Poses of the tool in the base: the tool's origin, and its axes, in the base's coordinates. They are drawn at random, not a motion.
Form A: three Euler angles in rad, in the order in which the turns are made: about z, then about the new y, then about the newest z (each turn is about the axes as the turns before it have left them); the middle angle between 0 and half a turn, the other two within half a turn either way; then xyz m.
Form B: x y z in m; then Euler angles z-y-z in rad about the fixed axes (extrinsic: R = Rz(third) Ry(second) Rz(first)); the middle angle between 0 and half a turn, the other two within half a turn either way. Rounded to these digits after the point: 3 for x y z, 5 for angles.
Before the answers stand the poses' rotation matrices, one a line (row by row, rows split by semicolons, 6 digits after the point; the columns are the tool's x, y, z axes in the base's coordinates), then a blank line. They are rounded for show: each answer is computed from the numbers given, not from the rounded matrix.
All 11 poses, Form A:
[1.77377 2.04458 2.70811 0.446 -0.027 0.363]
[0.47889 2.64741 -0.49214 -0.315 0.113 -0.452]
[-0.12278 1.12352 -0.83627 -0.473 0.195 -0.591]
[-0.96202 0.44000 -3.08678 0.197 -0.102 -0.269]
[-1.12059 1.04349 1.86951 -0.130 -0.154 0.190]
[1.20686 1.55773 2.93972 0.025 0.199 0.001]
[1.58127 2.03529 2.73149 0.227 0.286 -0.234]
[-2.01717 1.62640 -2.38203 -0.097 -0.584 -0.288]
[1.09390 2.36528 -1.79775 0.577 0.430 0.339]
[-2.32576 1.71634 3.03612 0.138 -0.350 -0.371]
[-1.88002 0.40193 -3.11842 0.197 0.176 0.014]
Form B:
-0.494878 0.850247 -0.179378; 0.320885 0.370647 0.871581; 0.807545 0.373766 -0.456256
-0.470867 -0.775294 0.420955; -0.776879 0.590500 0.218560; -0.418023 -0.224119 -0.880357
0.196810 0.400656 0.894841; -0.772064 0.625878 -0.110424; -0.604304 -0.669142 0.432511
-0.561561 -0.790771 0.243579; 0.709767 -0.611667 -0.349419; 0.425300 -0.023335 0.904752
0.796044 -0.474242 0.376043; 0.549214 0.304942 -0.778058; 0.254316 0.825897 0.503207
-0.191928 0.914593 0.355925; 0.059408 -0.351175 0.934423; 0.979609 0.200487 0.013066
-0.402984 0.915159 -0.009364; 0.406626 0.188202 0.893999; 0.819914 0.356460 -0.447970
-0.638531 -0.637566 -0.431030; 0.260918 0.347559 -0.900624; 0.724017 -0.687540 -0.055575
0.939336 -0.119211 0.321617; -0.304621 -0.720922 0.622477; 0.157654 -0.682686 -0.713502
-0.022159 -0.734712 -0.678017; -0.177181 0.670334 -0.720596; 0.983929 0.104164 -0.145030
0.257921 -0.958804 -0.119048; 0.883473 0.283925 -0.372641; 0.391090 -0.009064 0.920308

[0.446 -0.027 0.363 2.70811 2.04458 1.77377]
[-0.315 0.113 -0.452 -0.49214 2.64741 0.47889]
[-0.473 0.195 -0.591 -0.83627 1.12352 -0.12278]
[0.197 -0.102 -0.269 -3.08678 0.44000 -0.96202]
[-0.130 -0.154 0.190 1.86951 1.04349 -1.12059]
[0.025 0.199 0.001 2.93972 1.55773 1.20686]
[0.227 0.286 -0.234 2.73149 2.03529 1.58127]
[-0.097 -0.584 -0.288 -2.38203 1.62640 -2.01717]
[0.577 0.430 0.339 -1.79775 2.36528 1.09390]
[0.138 -0.350 -0.371 3.03612 1.71634 -2.32576]
[0.197 0.176 0.014 -3.11842 0.40193 -1.88002]

